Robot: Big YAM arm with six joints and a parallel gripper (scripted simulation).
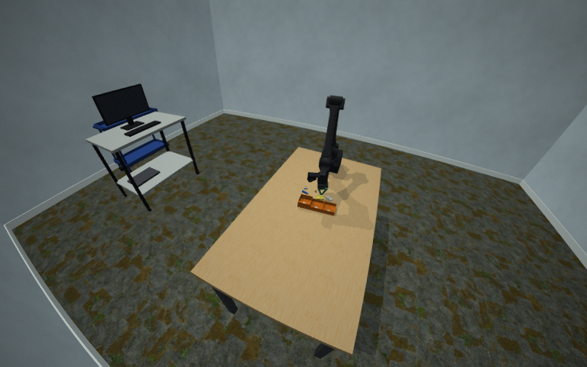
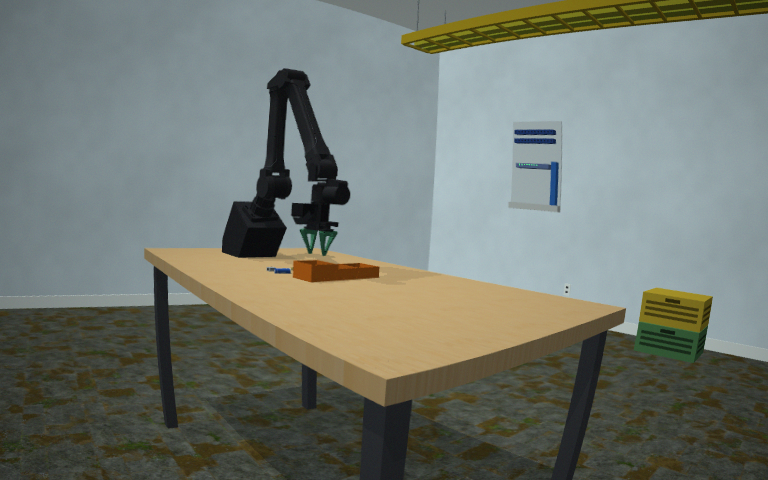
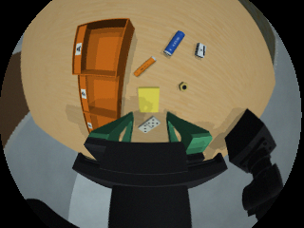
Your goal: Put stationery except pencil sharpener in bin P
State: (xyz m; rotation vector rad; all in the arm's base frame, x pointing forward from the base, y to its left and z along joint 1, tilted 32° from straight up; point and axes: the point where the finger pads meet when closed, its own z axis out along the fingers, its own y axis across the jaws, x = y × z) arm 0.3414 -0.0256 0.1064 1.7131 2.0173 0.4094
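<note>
Now: hand 6 cm above the yellow pad. From my hand the other things lie so: white dotted tile: 1 cm behind, 6 cm to the left, 6 cm below; then orange stick: 2 cm ahead, 6 cm to the right, 6 cm below; then dark ring: 6 cm behind, 4 cm to the right, 6 cm below.
</note>
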